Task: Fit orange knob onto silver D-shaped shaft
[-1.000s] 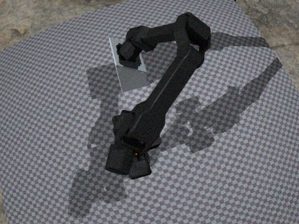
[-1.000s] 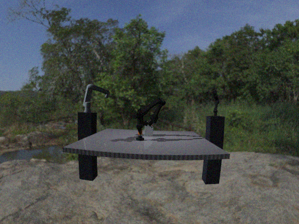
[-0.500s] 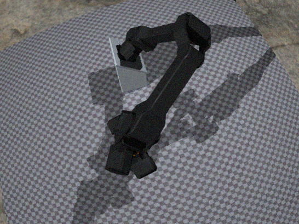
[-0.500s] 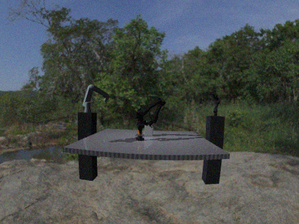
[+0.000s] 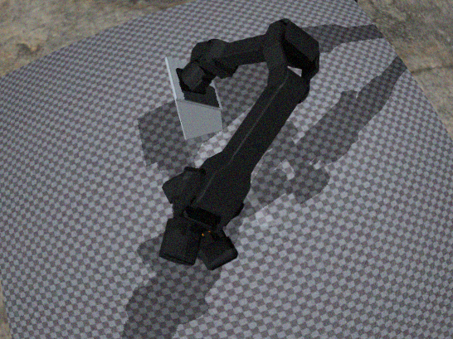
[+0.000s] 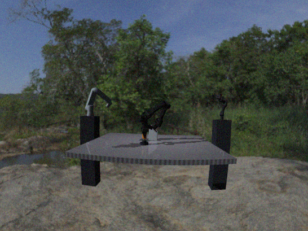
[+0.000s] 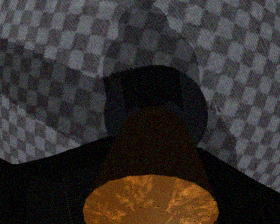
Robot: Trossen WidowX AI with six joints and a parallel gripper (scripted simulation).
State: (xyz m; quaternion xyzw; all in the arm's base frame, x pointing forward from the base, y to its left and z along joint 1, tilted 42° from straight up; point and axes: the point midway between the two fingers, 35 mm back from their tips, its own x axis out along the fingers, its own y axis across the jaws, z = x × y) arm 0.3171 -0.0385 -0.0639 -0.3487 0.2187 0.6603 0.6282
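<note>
My gripper tip is now 3 cm below the orange knob. From my gripper tip the other things lie so: round dark pedestal (4 cm below).
</note>
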